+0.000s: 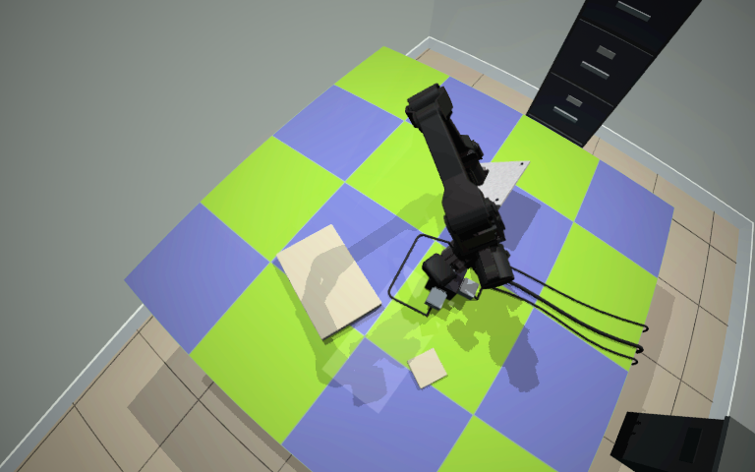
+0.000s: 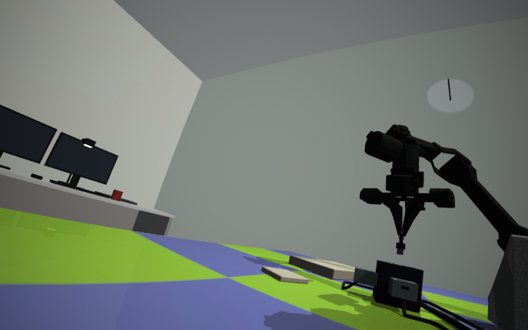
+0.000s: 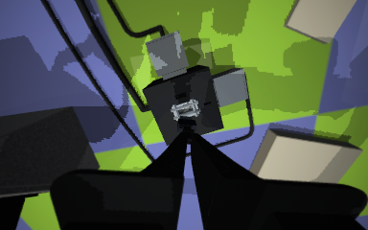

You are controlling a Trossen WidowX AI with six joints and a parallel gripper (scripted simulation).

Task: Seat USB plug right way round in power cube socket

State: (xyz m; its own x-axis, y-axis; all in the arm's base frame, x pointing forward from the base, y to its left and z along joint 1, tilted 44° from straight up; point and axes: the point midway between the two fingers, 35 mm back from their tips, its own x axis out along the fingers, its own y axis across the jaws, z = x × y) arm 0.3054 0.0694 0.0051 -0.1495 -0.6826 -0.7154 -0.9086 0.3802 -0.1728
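The USB plug is 2 cm below my gripper tip. The rest, counted from my gripper tip: beige tile: 22 cm ahead, 6 cm to the left, 13 cm below; then beige board: 15 cm ahead, 26 cm to the right, 12 cm below.
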